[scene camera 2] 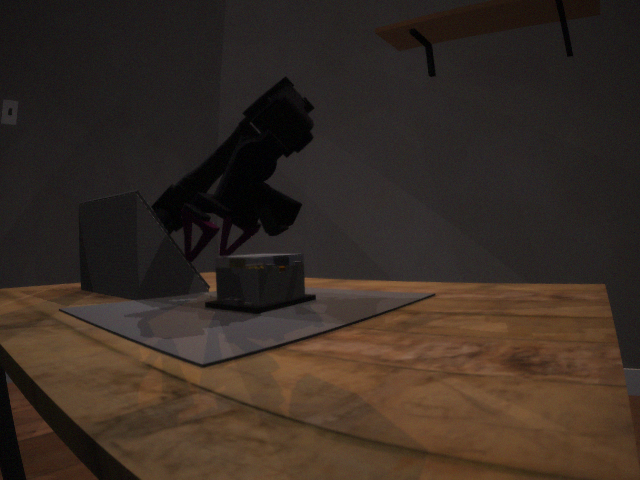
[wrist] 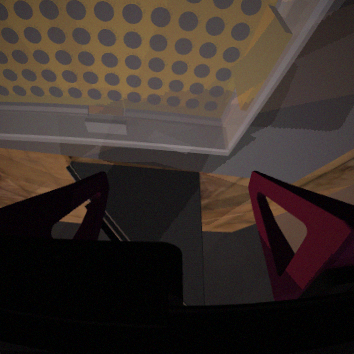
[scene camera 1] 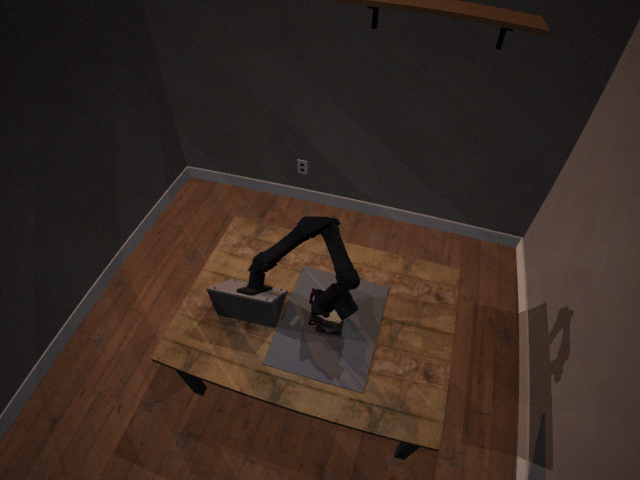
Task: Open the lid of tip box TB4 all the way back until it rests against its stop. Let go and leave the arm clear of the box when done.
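Seen in the pictures: gripper, fingertip midpoint: point(scene camera 2: 206, 258) point(wrist: 178, 178) point(scene camera 1: 309, 313); arm's base, link origin: point(scene camera 2: 146, 242) point(scene camera 1: 255, 290).
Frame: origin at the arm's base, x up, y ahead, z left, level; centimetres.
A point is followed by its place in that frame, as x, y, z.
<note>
One tip box point(scene camera 1: 336, 316) {-2.4, 34.5, 0.7} point(scene camera 2: 261, 283) {-6.2, 36.6, -0.7} stands on a dark base on the grey mat; no TB4 label is readable. Its clear lid point(scene camera 2: 258, 255) {-2.4, 32.1, 3.1} point(wrist: 175, 148) {-2.4, 28.1, 0.0} looks down over the yellow, dark-holed tip rack point(wrist: 132, 61) {-2.4, 31.9, 2.4}. A small pale tab point(wrist: 106, 125) {-2.4, 28.9, 3.1} shows at the lid's near edge in the wrist view. My gripper point(scene camera 1: 313, 308) {-2.8, 24.2, -1.3} point(scene camera 2: 206, 257) {-2.8, 24.2, -1.3} point(wrist: 178, 178) {-2.8, 24.2, -1.3} is open and empty, with its magenta fingers wide apart. It hangs at the box side facing the arm's base, about lid height, and appears apart from the lid. The arm hides part of the box in scene camera 1.
The grey mat point(scene camera 1: 338, 366) {-10.2, 40.9, -16.0} point(scene camera 2: 180, 338) {-10.2, 43.1, -19.3} lies on the wooden table point(scene camera 1: 413, 330) {-10.5, 65.9, 8.7} point(scene camera 2: 465, 361) {-10.5, 70.1, -10.0}. A grey wedge-shaped pedestal point(scene camera 1: 245, 308) {1.0, 0.3, -9.6} point(scene camera 2: 108, 248) {-1.0, 0.6, -9.5} carries the arm's base. A small pale patch point(scene camera 1: 295, 320) {-10.1, 18.0, -2.4} lies on the mat near it. A wall shelf point(scene camera 1: 454, 11) point(scene camera 2: 485, 23) is high behind.
</note>
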